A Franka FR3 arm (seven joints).
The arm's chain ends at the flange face. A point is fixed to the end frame.
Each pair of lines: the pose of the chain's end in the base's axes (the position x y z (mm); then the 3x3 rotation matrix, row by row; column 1 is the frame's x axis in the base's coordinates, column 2 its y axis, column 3 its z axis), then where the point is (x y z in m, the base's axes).
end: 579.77 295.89 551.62; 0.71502 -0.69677 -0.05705; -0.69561 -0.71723 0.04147; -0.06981 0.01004 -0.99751
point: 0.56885 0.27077 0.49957
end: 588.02 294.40 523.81; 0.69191 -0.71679 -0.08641; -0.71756 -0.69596 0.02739; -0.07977 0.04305 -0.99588
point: 0.57478 0.26880 0.47254
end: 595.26 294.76 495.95; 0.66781 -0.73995 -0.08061; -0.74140 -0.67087 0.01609; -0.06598 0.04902 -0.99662
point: 0.58142 0.26889 0.44498
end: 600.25 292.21 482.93; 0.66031 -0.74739 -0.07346; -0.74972 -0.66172 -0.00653; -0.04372 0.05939 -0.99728
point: 0.58649 0.26529 0.43248
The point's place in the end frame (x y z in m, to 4 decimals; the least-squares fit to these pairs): 0.0133 0.0251 0.0515
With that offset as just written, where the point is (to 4 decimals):
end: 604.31 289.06 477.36; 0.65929 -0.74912 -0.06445; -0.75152 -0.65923 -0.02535; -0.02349 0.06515 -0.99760
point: 0.5910 0.2612 0.4273
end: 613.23 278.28 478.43; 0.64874 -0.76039 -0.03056; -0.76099 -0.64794 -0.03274; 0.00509 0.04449 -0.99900
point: 0.6012 0.2502 0.4282
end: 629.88 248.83 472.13; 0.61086 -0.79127 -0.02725; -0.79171 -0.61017 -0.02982; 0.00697 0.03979 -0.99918
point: 0.6167 0.2214 0.4218
